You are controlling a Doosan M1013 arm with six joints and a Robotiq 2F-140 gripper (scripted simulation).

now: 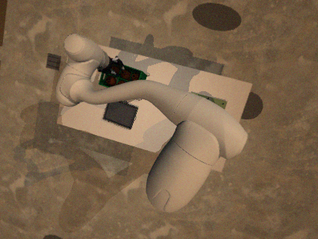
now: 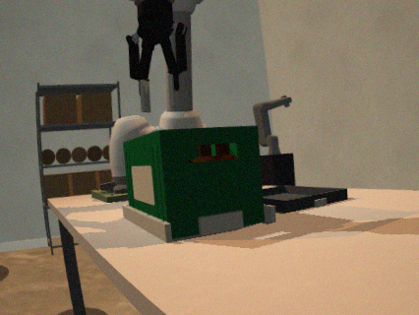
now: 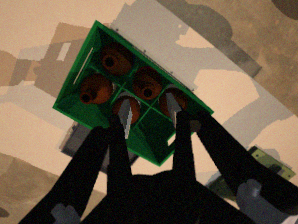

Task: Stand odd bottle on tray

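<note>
My gripper is now 17 cm above the brown bottle. From my hand the other things lie so: green crate (17 cm below, 4 cm to the left); dark tray (31 cm to the left, 25 cm below, 2 cm behind).
</note>
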